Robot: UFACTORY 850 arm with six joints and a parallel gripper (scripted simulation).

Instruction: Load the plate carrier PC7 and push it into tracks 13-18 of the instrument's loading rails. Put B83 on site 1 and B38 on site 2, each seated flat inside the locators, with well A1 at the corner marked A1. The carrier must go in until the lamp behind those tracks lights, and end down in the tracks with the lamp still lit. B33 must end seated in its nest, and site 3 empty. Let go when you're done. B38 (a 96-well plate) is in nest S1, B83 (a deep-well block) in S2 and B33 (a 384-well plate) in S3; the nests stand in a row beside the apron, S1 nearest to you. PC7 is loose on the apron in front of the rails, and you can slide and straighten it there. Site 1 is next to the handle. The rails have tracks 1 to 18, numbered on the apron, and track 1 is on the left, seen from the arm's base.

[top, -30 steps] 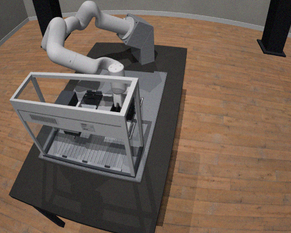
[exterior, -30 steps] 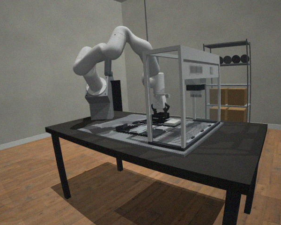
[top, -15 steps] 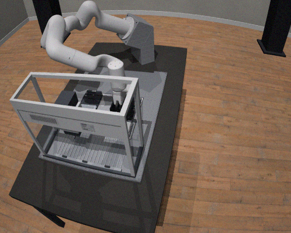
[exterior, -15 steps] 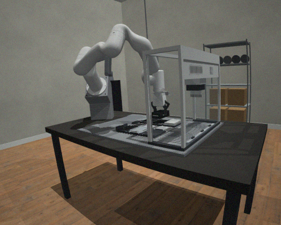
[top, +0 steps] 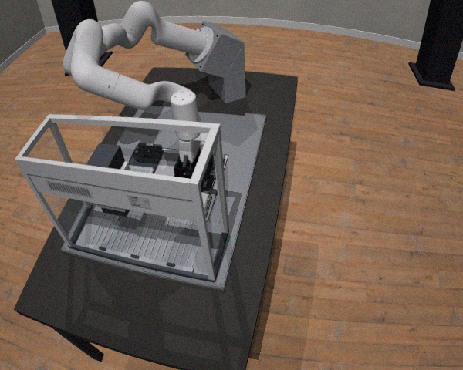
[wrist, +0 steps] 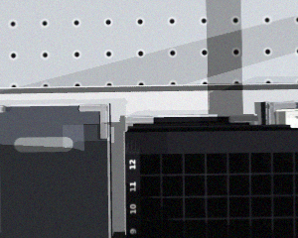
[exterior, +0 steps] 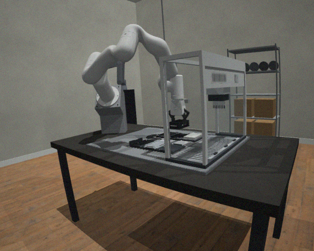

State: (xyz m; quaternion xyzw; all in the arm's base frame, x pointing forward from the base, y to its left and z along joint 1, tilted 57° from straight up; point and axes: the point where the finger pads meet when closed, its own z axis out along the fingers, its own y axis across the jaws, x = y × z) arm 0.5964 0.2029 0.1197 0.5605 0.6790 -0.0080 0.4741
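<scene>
The dark plate carrier PC7 is 2 cm behind my hand, 25 cm to the right of it and 9 cm below it. The rest, counted from my hand: white plate b38 (1 cm behind, 25 cm to the right, 9 cm below); post (17 cm ahead, 42 cm to the right, 14 cm above); black deep-well block B83 (1 cm below).
</scene>
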